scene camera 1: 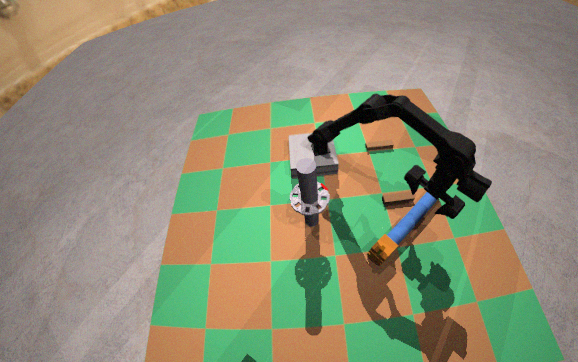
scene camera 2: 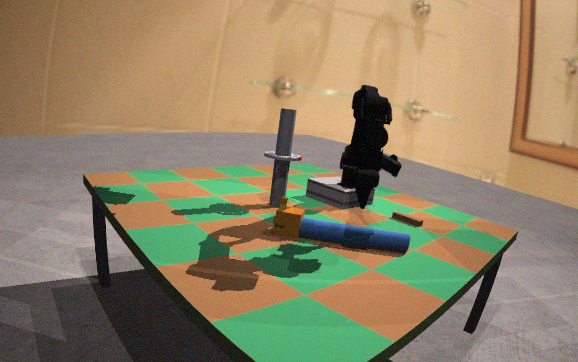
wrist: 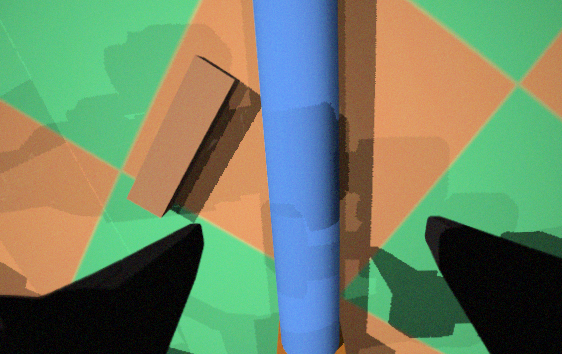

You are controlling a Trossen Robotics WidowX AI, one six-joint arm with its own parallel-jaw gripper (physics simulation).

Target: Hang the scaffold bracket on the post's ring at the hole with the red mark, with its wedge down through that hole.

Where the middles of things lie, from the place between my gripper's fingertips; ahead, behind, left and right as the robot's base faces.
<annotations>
Right now my hand is 2 cm short of the scaffold bracket [scene camera 2: 292, 223], 3 cm to the left of it and 7 cm above it. Also, from my hand: grey post [scene camera 2: 287, 116] (10 cm behind, 36 cm to the right, 5 cm above).
</annotations>
